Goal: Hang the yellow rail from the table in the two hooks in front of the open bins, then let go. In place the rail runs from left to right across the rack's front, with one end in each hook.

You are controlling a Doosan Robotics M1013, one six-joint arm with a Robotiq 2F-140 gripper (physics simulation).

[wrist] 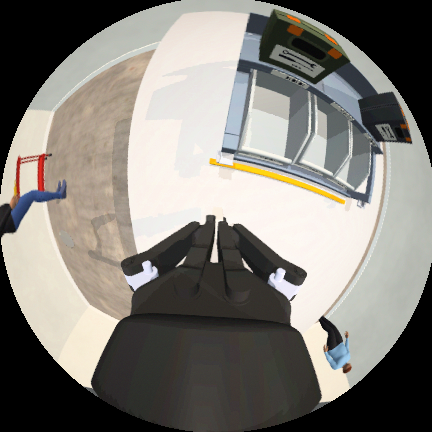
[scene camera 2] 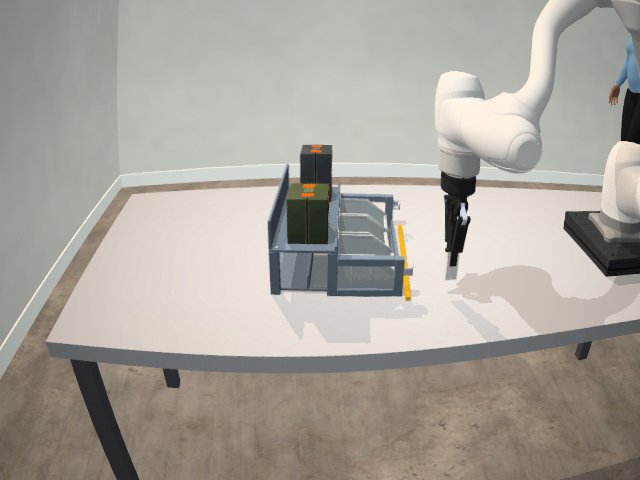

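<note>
The yellow rail lies on the table, along the front of the rack. One hook overlaps the rail near one end in both views. The other hook is past the rail's other end. The rail lies below hook height. The open bins sit behind it. My gripper is shut, with nothing between its fingers. It points down above the table, in front of the rack and apart from the rail.
A green case and a black case stand on the rack's top, behind the bins. The robot's dark base plate is at the right of the scene view. People and a red cart frame are beyond the table.
</note>
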